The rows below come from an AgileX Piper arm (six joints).
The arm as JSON. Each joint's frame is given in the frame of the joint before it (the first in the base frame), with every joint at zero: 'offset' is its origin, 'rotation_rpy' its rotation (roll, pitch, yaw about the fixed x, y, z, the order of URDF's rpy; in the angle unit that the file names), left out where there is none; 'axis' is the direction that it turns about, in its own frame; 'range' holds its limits. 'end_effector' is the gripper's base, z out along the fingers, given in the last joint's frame.
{
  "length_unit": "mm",
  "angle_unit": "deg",
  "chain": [
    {
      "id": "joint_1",
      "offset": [
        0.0,
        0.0,
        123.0
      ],
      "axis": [
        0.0,
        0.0,
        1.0
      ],
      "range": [
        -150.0,
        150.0
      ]
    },
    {
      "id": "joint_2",
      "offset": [
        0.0,
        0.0,
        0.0
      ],
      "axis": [
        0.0,
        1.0,
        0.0
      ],
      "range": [
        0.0,
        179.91
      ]
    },
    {
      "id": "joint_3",
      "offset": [
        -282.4,
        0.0,
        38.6
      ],
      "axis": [
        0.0,
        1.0,
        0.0
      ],
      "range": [
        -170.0,
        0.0
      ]
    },
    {
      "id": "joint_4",
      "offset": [
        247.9,
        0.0,
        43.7
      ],
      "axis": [
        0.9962,
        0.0,
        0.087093
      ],
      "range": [
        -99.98,
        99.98
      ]
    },
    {
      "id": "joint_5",
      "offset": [
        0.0,
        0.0,
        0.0
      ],
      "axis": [
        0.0,
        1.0,
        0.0
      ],
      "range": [
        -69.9,
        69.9
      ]
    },
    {
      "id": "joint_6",
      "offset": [
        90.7,
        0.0,
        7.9
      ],
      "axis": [
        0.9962,
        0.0,
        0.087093
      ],
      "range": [
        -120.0,
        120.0
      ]
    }
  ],
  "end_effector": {
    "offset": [
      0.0,
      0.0,
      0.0
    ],
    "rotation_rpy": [
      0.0,
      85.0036,
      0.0
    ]
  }
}
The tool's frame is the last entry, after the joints.
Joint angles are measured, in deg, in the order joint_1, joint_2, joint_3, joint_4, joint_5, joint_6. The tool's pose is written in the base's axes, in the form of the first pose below.
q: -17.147 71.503 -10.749 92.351 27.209 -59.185
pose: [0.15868 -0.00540 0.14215 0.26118 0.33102 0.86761 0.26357]
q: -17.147 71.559 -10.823 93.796 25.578 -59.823
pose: [0.15965 -0.00819 0.14181 0.26712 0.34153 0.86490 0.25288]
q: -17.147 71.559 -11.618 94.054 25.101 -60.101
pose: [0.16317 -0.01000 0.14453 0.27510 0.34056 0.86374 0.24957]
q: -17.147 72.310 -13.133 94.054 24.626 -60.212
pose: [0.16990 -0.01279 0.14775 0.28207 0.33911 0.86310 0.24597]
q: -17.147 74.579 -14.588 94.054 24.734 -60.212
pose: [0.17707 -0.01484 0.14651 0.27537 0.34102 0.86441 0.24633]
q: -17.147 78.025 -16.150 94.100 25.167 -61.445
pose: [0.18521 -0.01670 0.14175 0.26233 0.33584 0.87058 0.24593]
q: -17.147 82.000 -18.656 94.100 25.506 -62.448
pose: [0.19758 -0.02001 0.13761 0.25218 0.33117 0.87544 0.24564]
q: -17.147 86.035 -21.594 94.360 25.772 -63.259
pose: [0.21195 -0.02406 0.13355 0.24514 0.32904 0.87811 0.24611]
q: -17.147 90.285 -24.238 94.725 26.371 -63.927
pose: [0.22496 -0.02720 0.12664 0.23354 0.32920 0.88021 0.24964]
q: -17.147 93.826 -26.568 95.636 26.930 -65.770
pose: [0.23652 -0.03001 0.12052 0.22883 0.32346 0.88294 0.25187]
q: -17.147 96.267 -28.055 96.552 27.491 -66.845
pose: [0.24400 -0.03156 0.11560 0.22473 0.32303 0.88303 0.25576]
